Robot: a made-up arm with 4 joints. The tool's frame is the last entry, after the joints.
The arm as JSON. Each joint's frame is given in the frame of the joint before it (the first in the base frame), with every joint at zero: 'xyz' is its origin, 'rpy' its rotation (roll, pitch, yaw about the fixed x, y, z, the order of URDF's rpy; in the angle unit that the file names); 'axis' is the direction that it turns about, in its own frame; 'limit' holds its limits. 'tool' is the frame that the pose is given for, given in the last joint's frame.
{
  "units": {
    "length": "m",
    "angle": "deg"
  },
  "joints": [
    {
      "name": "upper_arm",
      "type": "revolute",
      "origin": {
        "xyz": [
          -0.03,
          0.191,
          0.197
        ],
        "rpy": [
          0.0,
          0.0,
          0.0
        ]
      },
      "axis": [
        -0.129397,
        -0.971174,
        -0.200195
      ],
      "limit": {
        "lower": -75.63,
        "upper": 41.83
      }
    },
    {
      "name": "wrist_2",
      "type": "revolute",
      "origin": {
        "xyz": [
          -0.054,
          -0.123,
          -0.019
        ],
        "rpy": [
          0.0,
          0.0,
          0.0
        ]
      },
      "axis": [
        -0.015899,
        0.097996,
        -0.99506
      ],
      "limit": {
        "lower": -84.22,
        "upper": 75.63
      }
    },
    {
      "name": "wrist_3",
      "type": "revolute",
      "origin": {
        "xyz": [
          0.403,
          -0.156,
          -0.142
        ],
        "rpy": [
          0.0,
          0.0,
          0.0
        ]
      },
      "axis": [
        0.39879,
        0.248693,
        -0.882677
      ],
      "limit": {
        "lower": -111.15,
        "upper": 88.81
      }
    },
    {
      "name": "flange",
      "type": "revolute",
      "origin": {
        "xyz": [
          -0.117,
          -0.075,
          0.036
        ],
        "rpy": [
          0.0,
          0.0,
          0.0
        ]
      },
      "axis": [
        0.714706,
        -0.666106,
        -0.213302
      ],
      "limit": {
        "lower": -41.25,
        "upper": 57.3
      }
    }
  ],
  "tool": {
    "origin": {
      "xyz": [
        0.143,
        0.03,
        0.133
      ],
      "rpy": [
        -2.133,
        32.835,
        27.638
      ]
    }
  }
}
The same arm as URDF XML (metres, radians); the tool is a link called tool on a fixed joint. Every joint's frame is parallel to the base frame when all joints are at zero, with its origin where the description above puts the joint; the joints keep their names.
<robot name="arm">
  <link name="base_link"/>
  <link name="link1"/>
  <link name="link2"/>
  <link name="link3"/>
  <link name="link4"/>
  <link name="tool"/>
  <joint name="upper_arm" type="revolute">
    <parent link="base_link"/>
    <child link="link1"/>
    <origin xyz="-0.03 0.191 0.197"/>
    <axis xyz="-0.129397 -0.971174 -0.200195"/>
    <limit lower="-1.32" upper="0.7301"/>
  </joint>
  <joint name="wrist_2" type="revolute">
    <parent link="link1"/>
    <child link="link2"/>
    <origin xyz="-0.054 -0.123 -0.019"/>
    <axis xyz="-0.015899 0.097996 -0.99506"/>
    <limit lower="-1.4699" upper="1.32"/>
  </joint>
  <joint name="wrist_3" type="revolute">
    <parent link="link2"/>
    <child link="link3"/>
    <origin xyz="0.403 -0.156 -0.142"/>
    <axis xyz="0.39879 0.248693 -0.882677"/>
    <limit lower="-1.9399" upper="1.55"/>
  </joint>
  <joint name="flange" type="revolute">
    <parent link="link3"/>
    <child link="link4"/>
    <origin xyz="-0.117 -0.075 0.036"/>
    <axis xyz="0.714706 -0.666106 -0.213302"/>
    <limit lower="-0.7199" upper="1.0001"/>
  </joint>
  <joint name="tool_joint" type="fixed">
    <parent link="link4"/>
    <child link="tool"/>
    <origin xyz="0.143 0.03 0.133" rpy="-0.0372 0.5731 0.4824"/>
  </joint>
</robot>

